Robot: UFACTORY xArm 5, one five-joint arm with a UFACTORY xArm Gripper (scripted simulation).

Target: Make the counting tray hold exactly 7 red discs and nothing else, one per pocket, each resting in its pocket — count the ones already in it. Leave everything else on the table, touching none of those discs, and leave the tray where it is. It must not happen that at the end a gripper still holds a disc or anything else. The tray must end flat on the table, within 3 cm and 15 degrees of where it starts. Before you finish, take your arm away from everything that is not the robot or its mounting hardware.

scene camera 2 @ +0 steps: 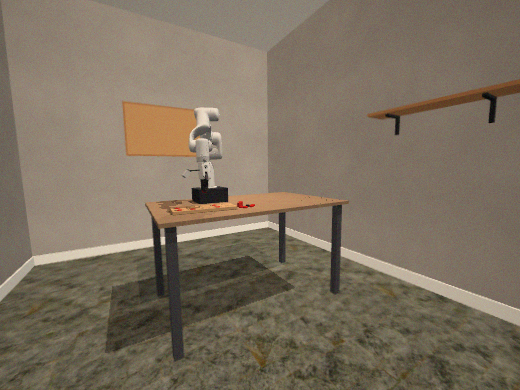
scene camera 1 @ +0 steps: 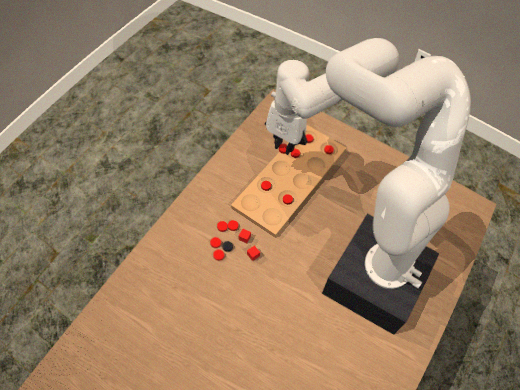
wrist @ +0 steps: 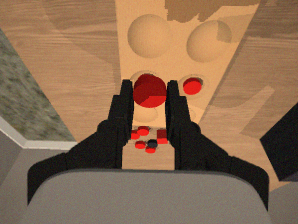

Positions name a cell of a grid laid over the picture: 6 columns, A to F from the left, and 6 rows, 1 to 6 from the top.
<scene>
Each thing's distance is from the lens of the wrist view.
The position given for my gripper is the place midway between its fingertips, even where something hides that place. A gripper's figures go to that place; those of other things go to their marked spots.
my gripper (wrist: D3): 14 cm
wooden counting tray (wrist: D2): 22 cm
red disc (wrist: D3): 13 cm
The marked spots on the wooden counting tray and the red disc are 11 cm apart.
</scene>
